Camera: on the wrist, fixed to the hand. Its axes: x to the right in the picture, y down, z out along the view.
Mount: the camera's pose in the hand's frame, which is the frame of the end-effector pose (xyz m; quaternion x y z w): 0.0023 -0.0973 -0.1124 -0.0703 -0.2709 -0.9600 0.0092
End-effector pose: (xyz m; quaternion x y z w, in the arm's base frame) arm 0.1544 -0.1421 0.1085 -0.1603 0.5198 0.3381 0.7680
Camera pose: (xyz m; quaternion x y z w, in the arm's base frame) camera 0.1441 -0.2785 0.0503 -0.4629 -0.3809 -0.6542 0.4612
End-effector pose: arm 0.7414 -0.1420 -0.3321 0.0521 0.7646 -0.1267 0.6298
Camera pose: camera 0.6109 -0.2067 -0.3023 -0.8121 -0.1047 -0.5661 0.0950
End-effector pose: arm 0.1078 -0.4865 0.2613 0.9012 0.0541 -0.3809 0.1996
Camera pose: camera 0.1599 -0.3526 0.2995 0.1609 -0.8383 0.4354 0.2858
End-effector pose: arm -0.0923 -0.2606 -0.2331 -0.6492 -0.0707 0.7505 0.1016
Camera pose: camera 0.0244 -0.1686 -0.2287 0.2581 -0.7042 0.0803 0.6566
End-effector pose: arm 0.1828 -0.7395 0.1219 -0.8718 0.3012 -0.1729 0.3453
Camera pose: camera 0.1668 -0.7405 0.2697 0.3683 0.9156 0.0757 0.1425
